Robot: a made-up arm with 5 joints. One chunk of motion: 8 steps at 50 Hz.
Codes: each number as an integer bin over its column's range. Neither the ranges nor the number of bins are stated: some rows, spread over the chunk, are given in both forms.
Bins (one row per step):
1: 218 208 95 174 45
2: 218 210 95 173 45
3: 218 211 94 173 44
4: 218 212 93 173 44
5: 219 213 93 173 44
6: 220 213 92 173 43
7: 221 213 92 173 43
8: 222 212 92 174 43
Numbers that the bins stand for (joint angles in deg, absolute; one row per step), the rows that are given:
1: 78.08 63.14 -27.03 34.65 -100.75
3: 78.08 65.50 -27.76 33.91 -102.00
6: 79.80 67.07 -29.23 33.91 -103.26
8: 81.53 66.28 -29.23 34.65 -103.26
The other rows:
2: 78.08 64.71 -27.03 33.91 -100.75
4: 78.08 66.28 -28.50 33.91 -102.00
5: 78.94 67.07 -28.50 33.91 -102.00
7: 80.67 67.07 -29.23 33.91 -103.26

